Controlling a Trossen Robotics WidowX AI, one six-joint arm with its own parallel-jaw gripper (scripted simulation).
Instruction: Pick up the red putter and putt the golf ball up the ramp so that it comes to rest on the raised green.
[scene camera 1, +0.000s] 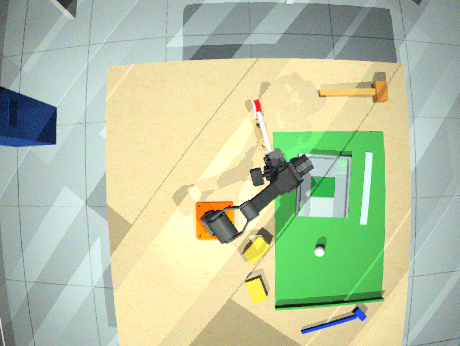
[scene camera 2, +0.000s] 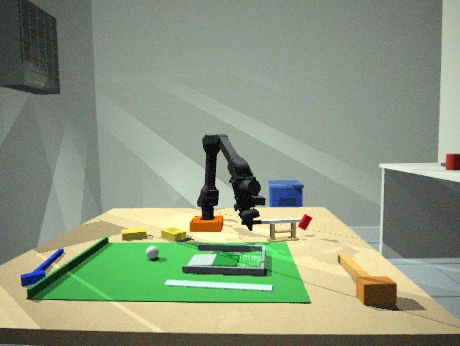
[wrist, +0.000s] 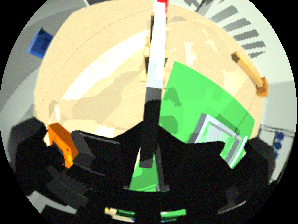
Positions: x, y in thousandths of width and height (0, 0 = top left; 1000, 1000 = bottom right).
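A wooden mallet (scene camera 2: 805, 840) is in the scene, and scene camera 1 shows the mallet (scene camera 1: 825, 264) too. There is also a green mat (scene camera 1: 764, 776), visible again as the mat (scene camera 2: 255, 788) and, from the wrist, as the mat (wrist: 633, 417). A red putter is carried by the gripper (wrist: 498, 556).
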